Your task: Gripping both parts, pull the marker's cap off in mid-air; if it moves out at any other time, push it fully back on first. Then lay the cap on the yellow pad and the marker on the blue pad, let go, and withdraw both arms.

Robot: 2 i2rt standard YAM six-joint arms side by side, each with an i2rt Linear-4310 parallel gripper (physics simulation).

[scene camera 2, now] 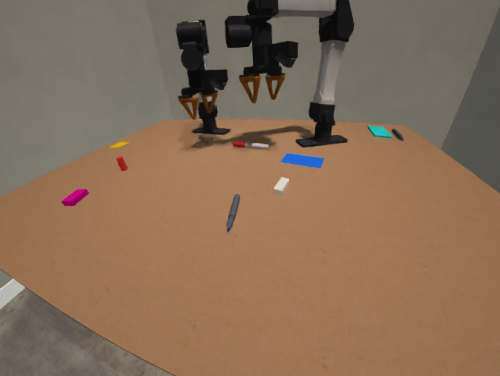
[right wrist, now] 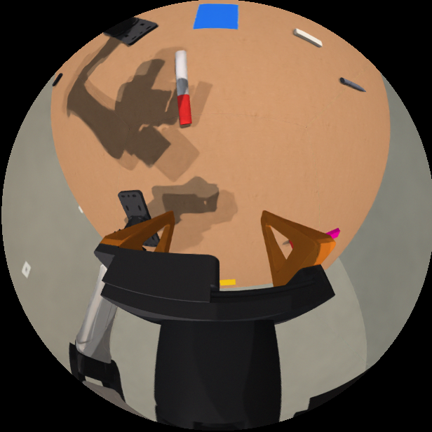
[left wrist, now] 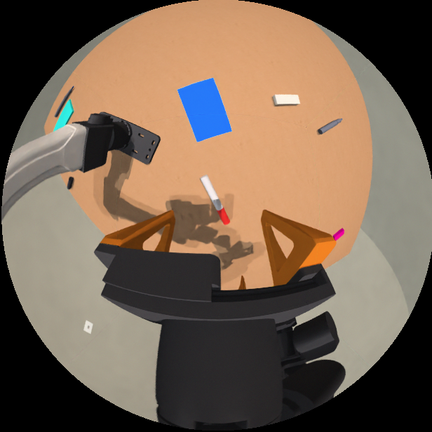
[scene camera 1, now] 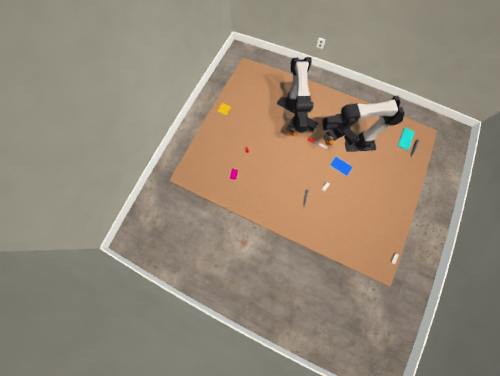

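Pixels of known places: left gripper, fingertip midpoint: (scene camera 2: 264,101) (scene camera 1: 332,139); right gripper, fingertip midpoint: (scene camera 2: 202,116) (scene camera 1: 294,129); left arm's base, origin of the base link: (scene camera 2: 321,141) (scene camera 1: 360,146); right arm's base, origin of the base link: (scene camera 2: 210,131) (scene camera 1: 291,106).
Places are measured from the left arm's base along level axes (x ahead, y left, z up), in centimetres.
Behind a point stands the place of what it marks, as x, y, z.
Note:
The marker lies on the table, its white body (scene camera 1: 322,145) {-1.1, -25.6, 1.8} (scene camera 2: 260,146) {-0.1, -25.3, 1.2} (left wrist: 208,185) (right wrist: 181,65) joined to a red cap (scene camera 1: 311,140) {-4.9, -32.4, 2.0} (scene camera 2: 239,144) {-4.5, -32.4, 1.4} (left wrist: 224,216) (right wrist: 184,110). The body beside the cap looks grey, apparently shaded; no gap shows. My left gripper (scene camera 1: 329,139) {2.7, -24.3, 17.4} (scene camera 2: 263,100) {2.7, -24.3, 17.4} (left wrist: 217,214) is open and empty, high above the marker. My right gripper (scene camera 1: 294,133) {-7.9, -44.7, 12.9} (scene camera 2: 202,115) {-7.9, -44.7, 12.9} (right wrist: 217,215) is open and empty, above the table beyond the cap end. The blue pad (scene camera 1: 341,166) {13.5, -14.7, 0.1} (scene camera 2: 302,160) {13.5, -14.9, 0.1} (left wrist: 205,110) (right wrist: 216,16) and yellow pad (scene camera 1: 224,109) {-34.1, -90.0, 0.0} (scene camera 2: 119,145) {-33.0, -89.5, 0.1} (right wrist: 228,282) are bare.
A loose red cylinder (scene camera 1: 247,149) {0.0, -74.5, 4.6} (scene camera 2: 122,164) {0.2, -74.5, 2.5} and magenta block (scene camera 1: 234,174) {15.4, -83.7, 1.5} (scene camera 2: 75,197) {16.5, -82.8, 1.5} lie at the left. A white block (scene camera 1: 325,186) {26.3, -27.0, 1.2} (scene camera 2: 281,185) {27.1, -27.0, 1.2} and grey pen (scene camera 1: 306,198) {33.3, -39.6, 1.3} (scene camera 2: 233,212) {34.0, -39.9, 1.4} lie nearer scene camera 2. A teal pad (scene camera 1: 406,139) {-3.1, 32.2, 0.8} (scene camera 2: 380,132) {-1.3, 30.8, 0.8} lies at the right.

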